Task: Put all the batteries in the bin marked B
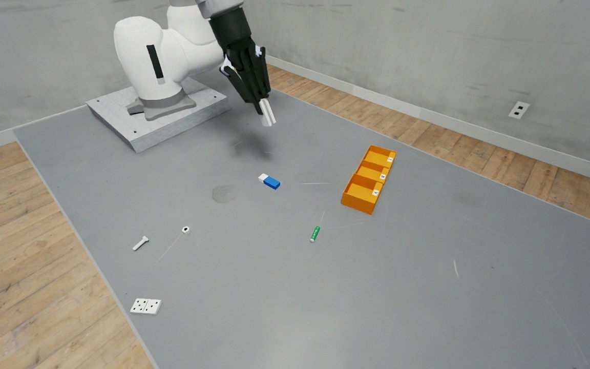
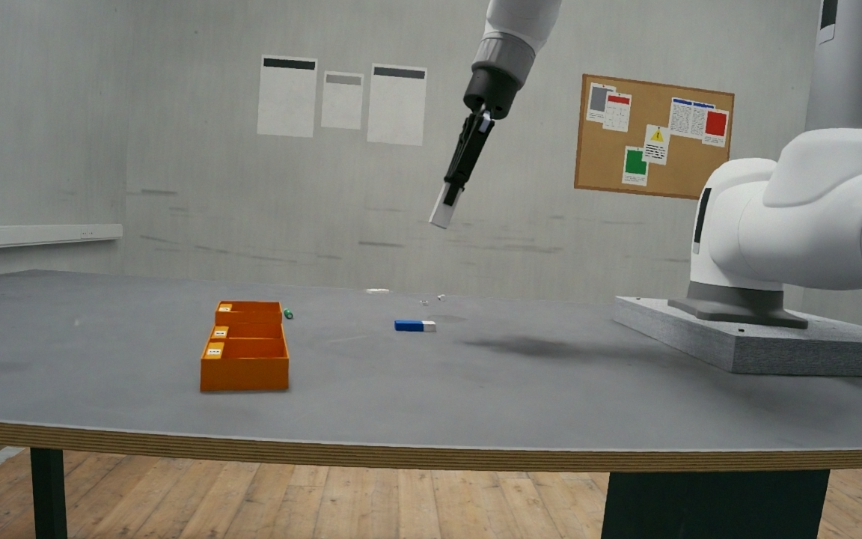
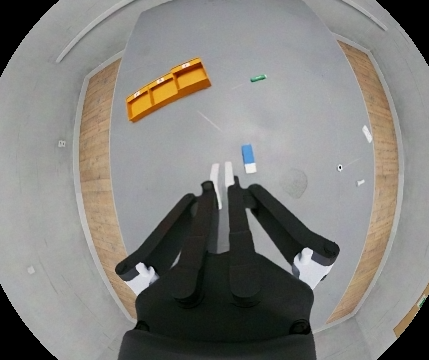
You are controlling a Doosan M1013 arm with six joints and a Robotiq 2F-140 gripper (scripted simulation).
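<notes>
Right now the orange bin row is 21 cm ahead of my hand, 22 cm to the left of it and 18 cm below it. The rest, counted from my hand: green battery 26 cm ahead, 4 cm to the right, 20 cm below; then white eraser 3 cm ahead, 3 cm to the right, 20 cm below; then nut 6 cm ahead, 29 cm to the right, 20 cm below.
</notes>
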